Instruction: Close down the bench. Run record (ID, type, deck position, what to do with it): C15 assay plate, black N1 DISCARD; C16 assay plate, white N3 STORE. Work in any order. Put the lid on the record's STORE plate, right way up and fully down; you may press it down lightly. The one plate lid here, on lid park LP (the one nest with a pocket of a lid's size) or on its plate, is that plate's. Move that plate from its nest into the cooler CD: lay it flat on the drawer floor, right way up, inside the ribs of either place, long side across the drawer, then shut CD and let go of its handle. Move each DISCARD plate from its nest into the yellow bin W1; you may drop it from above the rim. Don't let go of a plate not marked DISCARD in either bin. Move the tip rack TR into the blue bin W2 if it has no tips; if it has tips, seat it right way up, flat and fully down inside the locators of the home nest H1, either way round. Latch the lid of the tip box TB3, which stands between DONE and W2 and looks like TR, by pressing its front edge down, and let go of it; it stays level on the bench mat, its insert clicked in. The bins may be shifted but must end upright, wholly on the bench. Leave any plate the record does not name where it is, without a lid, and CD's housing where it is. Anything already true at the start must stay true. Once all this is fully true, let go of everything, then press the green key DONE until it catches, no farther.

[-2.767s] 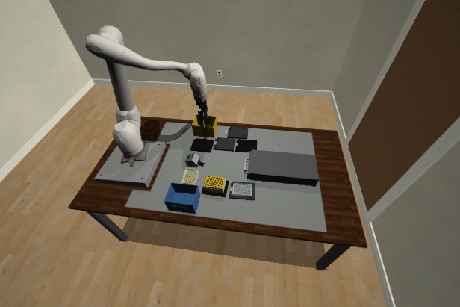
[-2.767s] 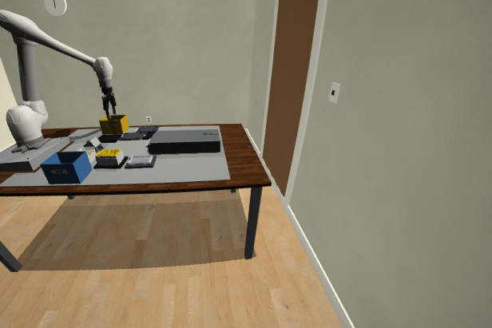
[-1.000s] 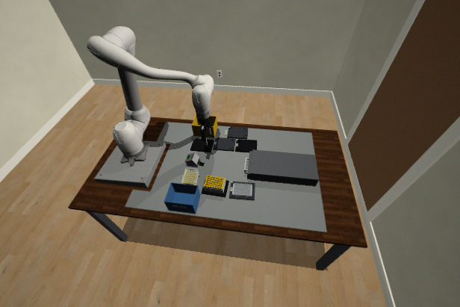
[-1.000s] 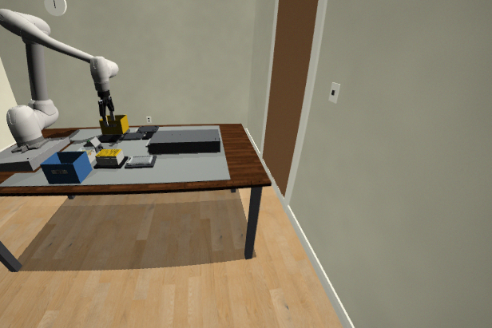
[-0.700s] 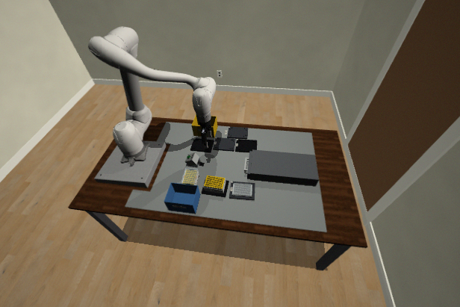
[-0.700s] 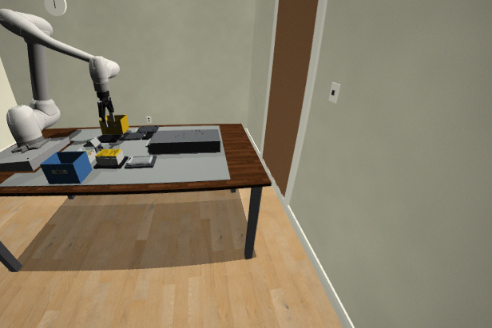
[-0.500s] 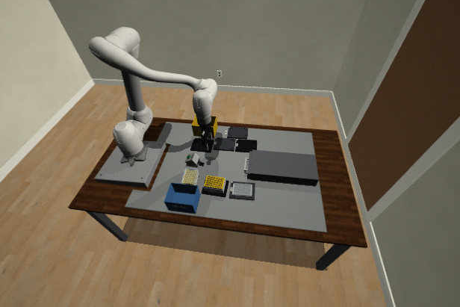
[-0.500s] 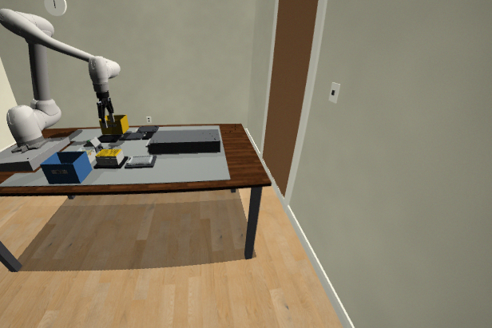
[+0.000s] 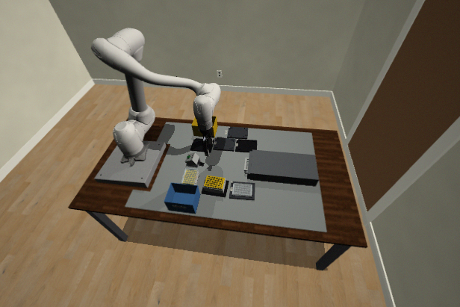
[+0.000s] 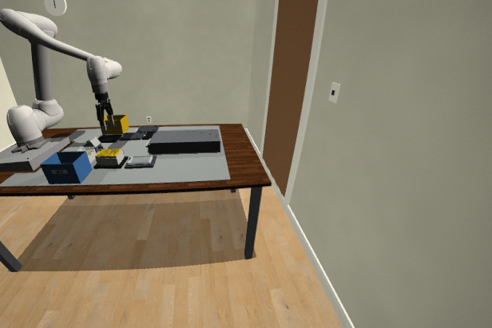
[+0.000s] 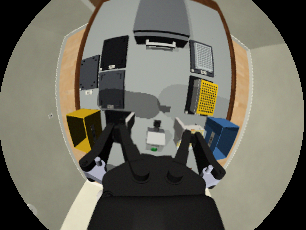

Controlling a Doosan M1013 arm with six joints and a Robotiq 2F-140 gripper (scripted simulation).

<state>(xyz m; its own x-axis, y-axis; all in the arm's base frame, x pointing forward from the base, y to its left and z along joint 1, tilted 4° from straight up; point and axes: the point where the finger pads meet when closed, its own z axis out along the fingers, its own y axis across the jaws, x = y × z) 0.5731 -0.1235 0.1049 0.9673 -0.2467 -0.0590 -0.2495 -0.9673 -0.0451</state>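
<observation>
The tip rack TR is 21 cm to the right of my hand, 13 cm below it and 2 cm ahead of it. Round my hand: black lid park 18 cm to the left, 17 cm below, 7 cm behind; then done key block 14 cm behind, 13 cm below, 2 cm to the left; then grey nest 17 cm to the left, 17 cm below, 11 cm ahead.
</observation>
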